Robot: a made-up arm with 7 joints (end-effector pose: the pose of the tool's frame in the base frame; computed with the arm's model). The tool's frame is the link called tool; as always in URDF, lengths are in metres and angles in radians. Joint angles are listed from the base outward.
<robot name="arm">
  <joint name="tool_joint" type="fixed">
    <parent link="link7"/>
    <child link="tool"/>
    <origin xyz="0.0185 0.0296 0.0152" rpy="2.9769 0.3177 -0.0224"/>
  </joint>
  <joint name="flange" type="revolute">
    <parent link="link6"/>
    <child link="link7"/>
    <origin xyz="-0.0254 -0.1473 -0.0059" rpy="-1.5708 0 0"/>
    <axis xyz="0 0 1"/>
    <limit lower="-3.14" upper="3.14"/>
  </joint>
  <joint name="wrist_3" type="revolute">
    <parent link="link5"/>
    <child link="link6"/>
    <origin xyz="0.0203 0.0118 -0.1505" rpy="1.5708 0 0"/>
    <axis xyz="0 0 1"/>
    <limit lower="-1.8" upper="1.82"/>
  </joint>
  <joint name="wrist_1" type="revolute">
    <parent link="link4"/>
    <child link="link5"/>
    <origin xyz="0.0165 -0.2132 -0.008" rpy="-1.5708 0 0"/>
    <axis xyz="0 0 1"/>
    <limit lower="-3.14" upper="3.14"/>
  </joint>
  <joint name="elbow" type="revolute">
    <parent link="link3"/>
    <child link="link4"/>
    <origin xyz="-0.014 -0.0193 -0.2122" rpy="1.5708 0 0"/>
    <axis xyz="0 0 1"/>
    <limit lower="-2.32" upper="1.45"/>
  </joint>
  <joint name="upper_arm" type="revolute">
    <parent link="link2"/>
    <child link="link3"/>
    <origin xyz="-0.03 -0.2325 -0.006" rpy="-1.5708 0 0"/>
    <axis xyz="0 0 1"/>
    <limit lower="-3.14" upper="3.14"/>
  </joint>
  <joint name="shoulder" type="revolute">
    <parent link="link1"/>
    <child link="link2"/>
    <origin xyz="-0.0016 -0.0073 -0.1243" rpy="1.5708 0 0"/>
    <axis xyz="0 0 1"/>
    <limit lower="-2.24" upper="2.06"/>
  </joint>
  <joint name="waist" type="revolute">
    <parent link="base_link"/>
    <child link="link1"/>
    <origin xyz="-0.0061 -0.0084 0.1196" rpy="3.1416 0 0"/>
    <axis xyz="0 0 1"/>
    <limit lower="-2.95" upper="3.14"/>
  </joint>
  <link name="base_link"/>
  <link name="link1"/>
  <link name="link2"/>
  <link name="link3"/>
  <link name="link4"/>
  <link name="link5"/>
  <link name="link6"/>
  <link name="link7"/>
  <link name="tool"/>
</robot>
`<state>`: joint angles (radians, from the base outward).
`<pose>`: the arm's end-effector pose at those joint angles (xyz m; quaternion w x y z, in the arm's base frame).
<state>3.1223 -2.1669 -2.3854 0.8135 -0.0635 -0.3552 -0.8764</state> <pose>0.4942 -0.2445 -0.4192 0.4824 0.1008 0.8679 -0.0628</pose>
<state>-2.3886 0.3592 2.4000 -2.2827 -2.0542 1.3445 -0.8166</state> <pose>-0.2966 0.1569 0.3019 0.3381 -0.9410 -0.0054 0.0139</pose>
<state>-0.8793 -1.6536 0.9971 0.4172 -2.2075 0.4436 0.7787</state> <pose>-0.4743 -0.7870 0.3239 0.5380 0.1122 -0.7222 0.4199</pose>
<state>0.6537 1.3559 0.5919 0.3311 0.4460 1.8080 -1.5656</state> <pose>0.4586 -0.5819 0.2619 0.1589 0.7220 0.3005 -0.6027</pose>
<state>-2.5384 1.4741 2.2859 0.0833 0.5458 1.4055 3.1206</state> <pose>-0.6453 0.5402 0.5053 0.3143 0.1717 0.0262 0.9333</pose>
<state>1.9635 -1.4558 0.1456 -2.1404 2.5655 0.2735 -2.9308</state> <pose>0.1329 0.1886 -0.1995 0.3445 0.8134 0.3076 -0.3536</pose>
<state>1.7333 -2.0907 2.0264 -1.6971 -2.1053 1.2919 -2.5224</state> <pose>0.3844 0.3472 0.3164 0.9167 -0.0937 -0.2059 -0.3293</pose>
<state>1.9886 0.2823 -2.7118 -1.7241 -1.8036 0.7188 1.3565</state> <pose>-0.4735 -0.3417 0.5268 0.4210 -0.0883 -0.8990 -0.0823</pose>
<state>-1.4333 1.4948 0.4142 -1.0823 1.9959 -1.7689 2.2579</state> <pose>-0.1168 0.6085 0.4966 0.0438 0.5297 -0.6554 -0.5367</pose>
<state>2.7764 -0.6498 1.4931 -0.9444 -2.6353 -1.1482 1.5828</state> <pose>0.5627 -0.0352 0.8216 0.0242 -0.6110 -0.1690 -0.7730</pose>
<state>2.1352 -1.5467 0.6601 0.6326 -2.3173 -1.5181 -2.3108</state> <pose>0.1692 0.6867 0.3863 0.0413 0.5678 -0.0926 -0.8169</pose>
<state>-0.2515 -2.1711 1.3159 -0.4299 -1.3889 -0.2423 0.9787</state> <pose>-0.7054 -0.0351 -0.3644 0.1260 0.3523 -0.8466 -0.3786</pose>
